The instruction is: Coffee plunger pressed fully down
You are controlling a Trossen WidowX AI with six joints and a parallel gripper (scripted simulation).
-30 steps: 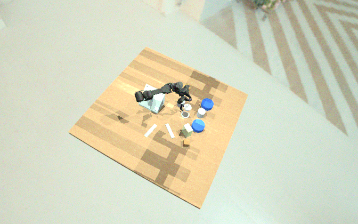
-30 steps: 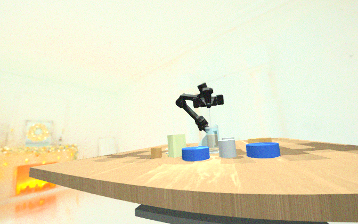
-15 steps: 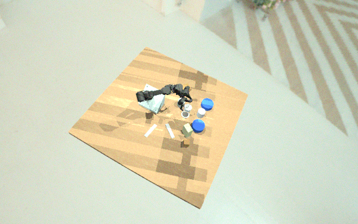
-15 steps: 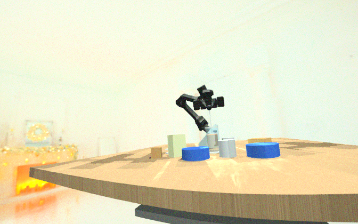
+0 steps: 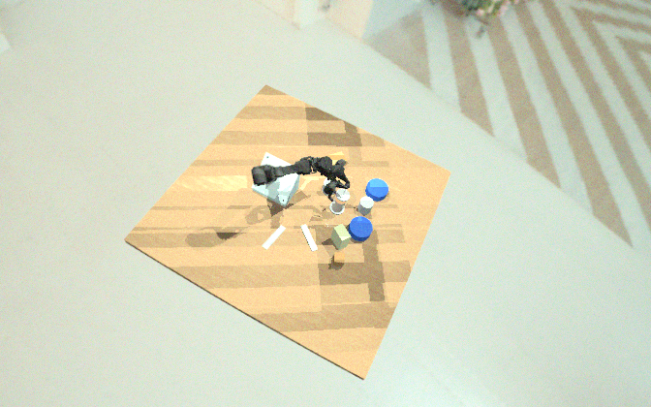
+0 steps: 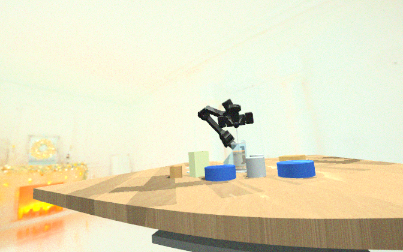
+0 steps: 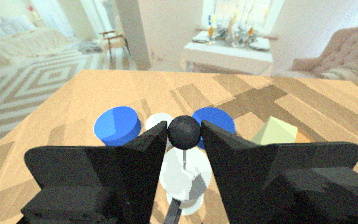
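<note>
The coffee press is 30 mm behind my gripper tip and 110 mm below it. Round my gripper tip: pale green block: 70 mm ahead, 180 mm to the right, 170 mm below; then tan cube: 110 mm ahead, 280 mm to the right, 200 mm below.
</note>
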